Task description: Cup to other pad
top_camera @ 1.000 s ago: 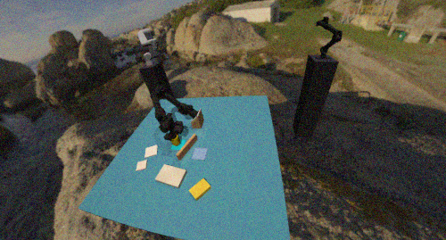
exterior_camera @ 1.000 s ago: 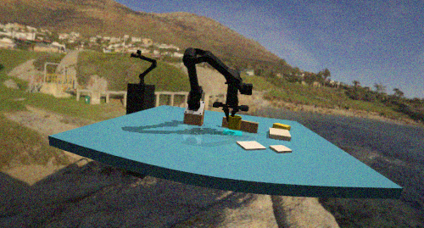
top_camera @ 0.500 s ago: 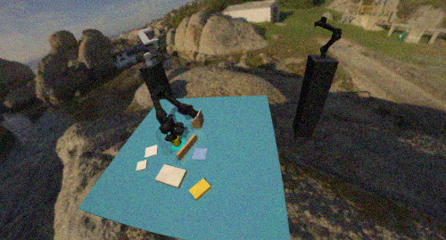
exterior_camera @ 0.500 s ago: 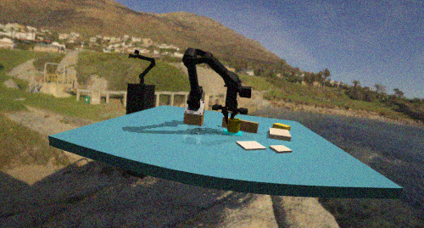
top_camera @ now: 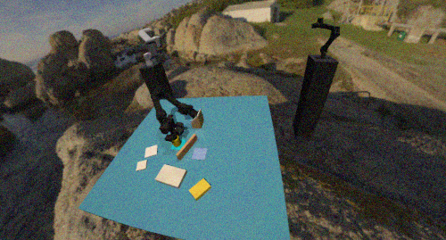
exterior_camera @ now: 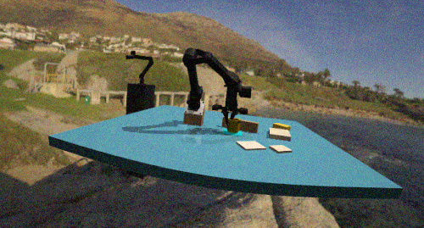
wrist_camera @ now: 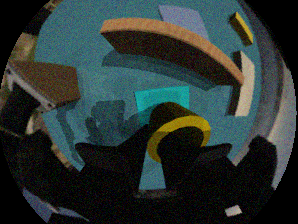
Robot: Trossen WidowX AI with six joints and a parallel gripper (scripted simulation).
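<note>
The yellow cup lies 20 mm ahead of my gripper tip. Round my gripper tip: cyan pad: 30 mm ahead, 50 mm below; then beige slab: 300 mm ahead, 70 mm to the left, 30 mm below; then brown wooden bar: 60 mm ahead, 100 mm to the left, 20 mm below.
</note>
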